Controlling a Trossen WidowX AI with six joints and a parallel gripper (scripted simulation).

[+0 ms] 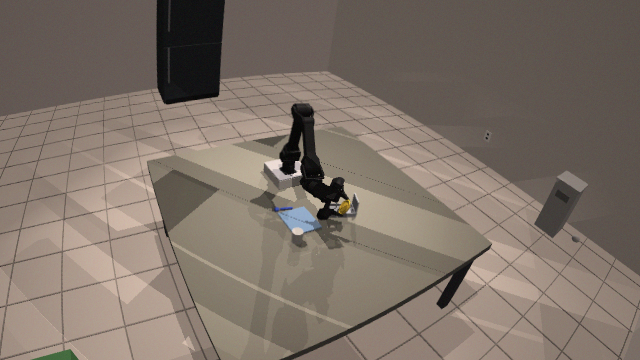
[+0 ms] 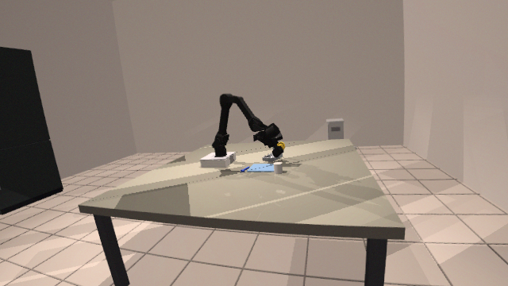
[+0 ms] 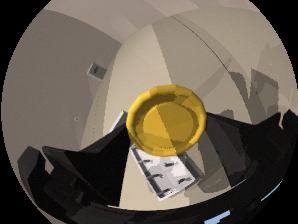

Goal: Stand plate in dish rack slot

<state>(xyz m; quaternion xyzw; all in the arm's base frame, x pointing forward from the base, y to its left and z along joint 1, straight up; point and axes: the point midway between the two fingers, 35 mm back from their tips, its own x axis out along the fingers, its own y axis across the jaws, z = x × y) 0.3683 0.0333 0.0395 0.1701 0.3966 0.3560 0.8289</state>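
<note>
Now: the grey dish rack 60 mm behind my gripper tip, 30 mm to the left of it and 50 mm below it. From my gripper tip the other things lie so: yellow plate: 10 mm to the right; then white cup: 10 mm ahead, 240 mm to the right, 50 mm below; then light blue mat: 90 mm behind, 170 mm to the right, 70 mm below.
</note>
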